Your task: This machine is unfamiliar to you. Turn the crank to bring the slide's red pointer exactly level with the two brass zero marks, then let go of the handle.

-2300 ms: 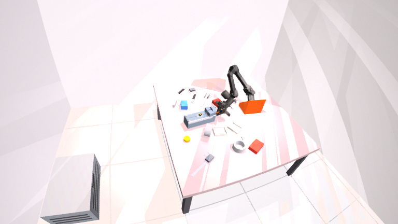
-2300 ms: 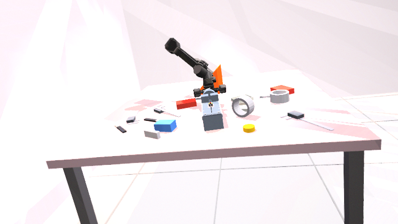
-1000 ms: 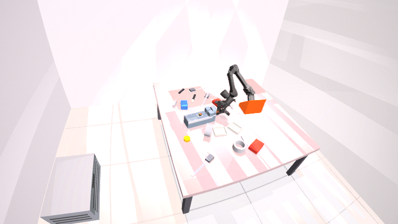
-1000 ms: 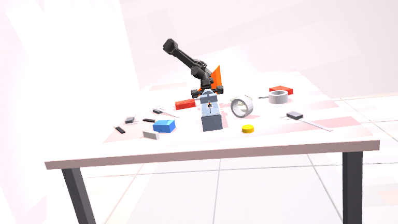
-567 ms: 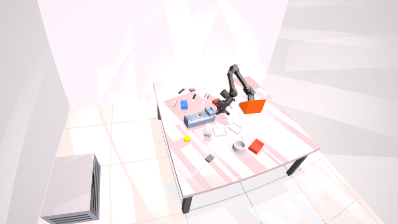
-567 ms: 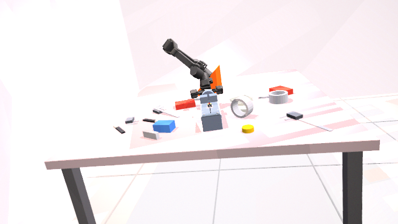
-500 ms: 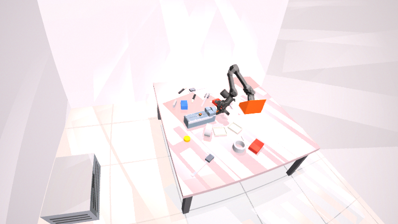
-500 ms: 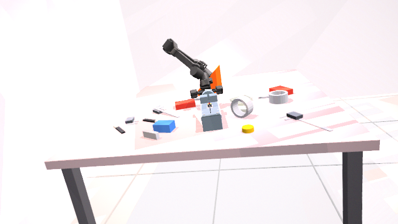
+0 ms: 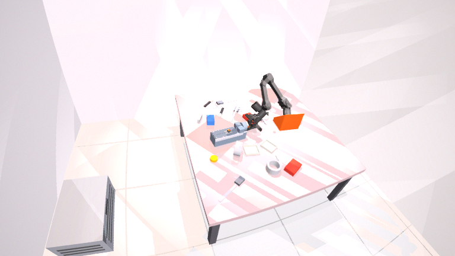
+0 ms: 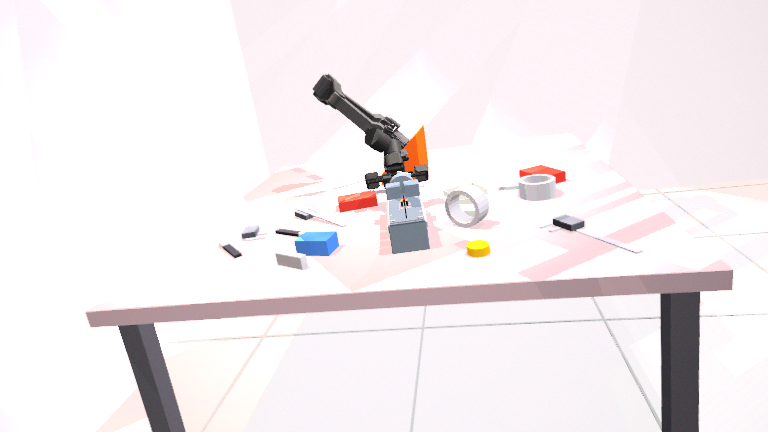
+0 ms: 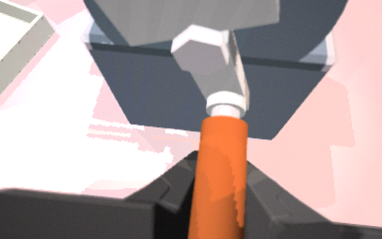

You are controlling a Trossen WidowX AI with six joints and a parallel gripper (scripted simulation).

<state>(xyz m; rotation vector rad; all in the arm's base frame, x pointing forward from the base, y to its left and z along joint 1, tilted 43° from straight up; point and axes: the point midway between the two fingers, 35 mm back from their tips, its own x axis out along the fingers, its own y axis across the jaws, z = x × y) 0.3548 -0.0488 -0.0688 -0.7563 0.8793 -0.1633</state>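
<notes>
Right now my gripper tip is 150 mm short of the red pointer, 50 mm below it and 30 mm to the right of it. From my gripper tip the other things lie so: orange handle: 30 mm above, 20 mm behind; then yellow disc: 320 mm ahead, 210 mm to the left, 20 mm below; then blue block: 230 mm ahead, 190 mm to the right, 10 mm below.
</notes>
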